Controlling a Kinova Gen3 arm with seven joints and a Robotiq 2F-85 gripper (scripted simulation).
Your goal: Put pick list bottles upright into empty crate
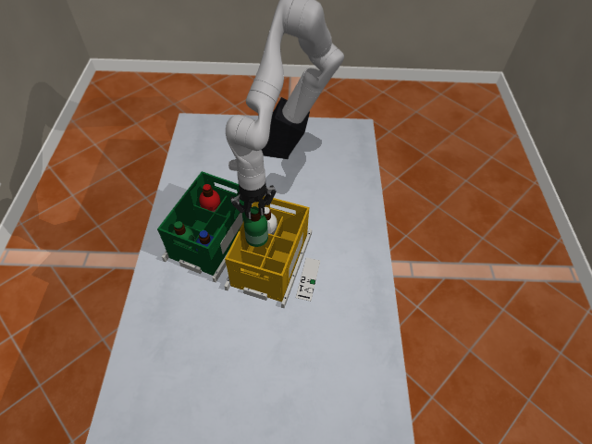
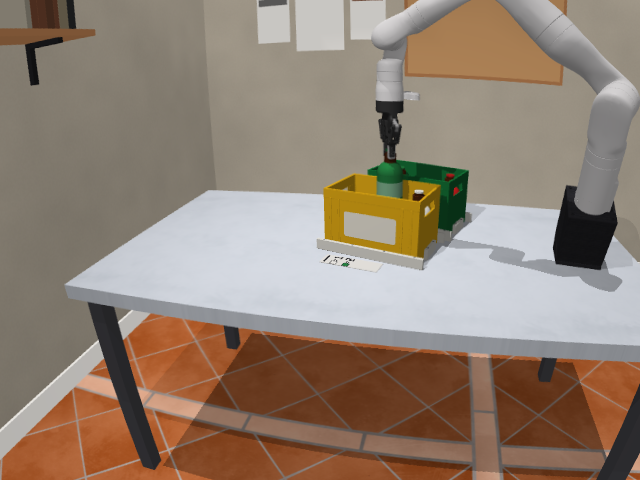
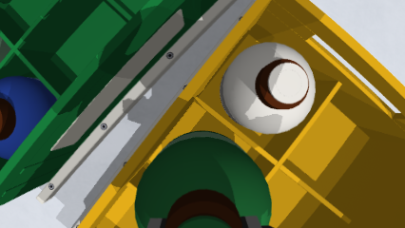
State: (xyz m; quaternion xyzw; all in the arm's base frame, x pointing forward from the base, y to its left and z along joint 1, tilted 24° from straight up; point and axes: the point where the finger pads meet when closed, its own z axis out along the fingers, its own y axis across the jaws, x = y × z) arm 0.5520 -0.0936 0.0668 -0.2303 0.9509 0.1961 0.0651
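My hand is 180 mm above the yellow crate, 40 mm to the right of it and 10 mm short of it. The rest, counted from my hand: green crate: 180 mm to the right, 180 mm below, 70 mm behind; blue-label bottle: 180 mm below, 170 mm to the right, 30 mm ahead; white-label bottle: 180 mm below, 90 mm behind, 20 mm to the left.
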